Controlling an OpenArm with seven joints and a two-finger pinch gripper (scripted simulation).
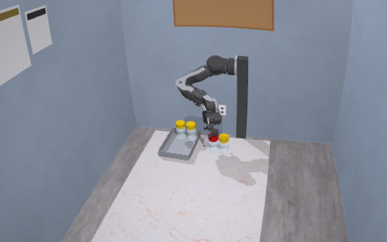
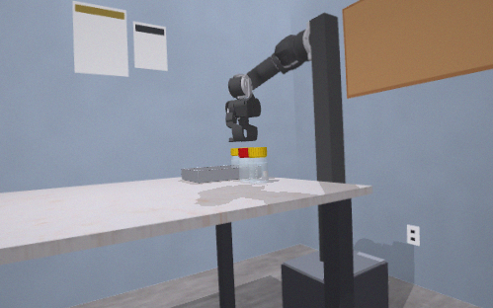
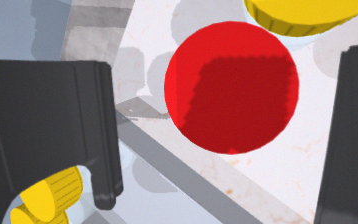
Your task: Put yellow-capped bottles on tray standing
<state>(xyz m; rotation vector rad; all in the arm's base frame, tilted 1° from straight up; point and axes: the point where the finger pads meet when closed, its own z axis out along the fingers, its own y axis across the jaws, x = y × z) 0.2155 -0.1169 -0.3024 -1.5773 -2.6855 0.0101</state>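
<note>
The red-capped bottle lies 80 mm below my hand and 10 mm to the left of it. Round my hand: grey tray (190 mm to the right, 120 mm below, 10 mm behind).
</note>
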